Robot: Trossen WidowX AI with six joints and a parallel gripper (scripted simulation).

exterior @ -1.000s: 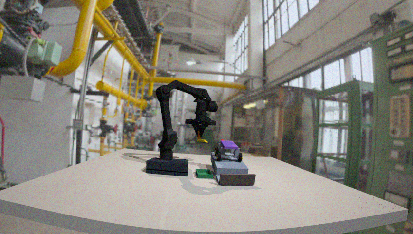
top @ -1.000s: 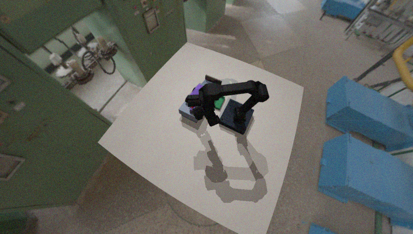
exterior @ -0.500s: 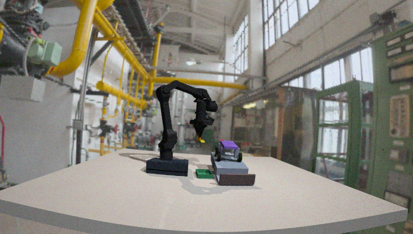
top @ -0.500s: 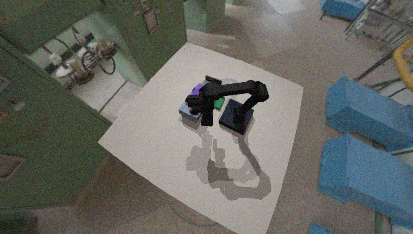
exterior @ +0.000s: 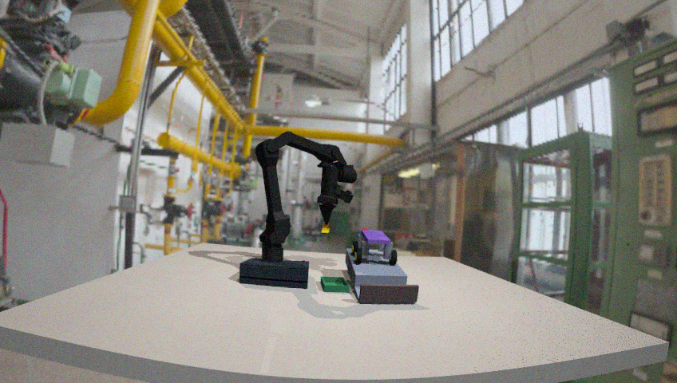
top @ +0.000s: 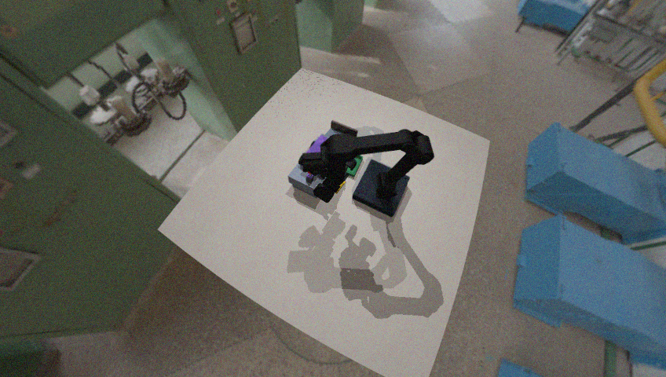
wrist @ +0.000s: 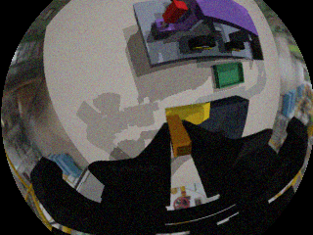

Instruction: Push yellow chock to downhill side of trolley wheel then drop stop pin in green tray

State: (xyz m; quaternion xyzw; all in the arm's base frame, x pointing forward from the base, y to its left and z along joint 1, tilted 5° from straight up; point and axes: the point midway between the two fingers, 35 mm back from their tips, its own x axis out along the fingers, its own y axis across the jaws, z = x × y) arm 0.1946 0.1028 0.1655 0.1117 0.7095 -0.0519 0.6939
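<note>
My gripper tip is now 1 cm past the yellow chock, 2 cm to the left of it and 1 cm above it. The rest, counted from my gripper tip: trolley 13 cm ahead, 15 cm to the right, 6 cm below; then tray 23 cm to the right, 18 cm below; then stop pin 13 cm ahead, 5 cm to the right, 4 cm below.
</note>
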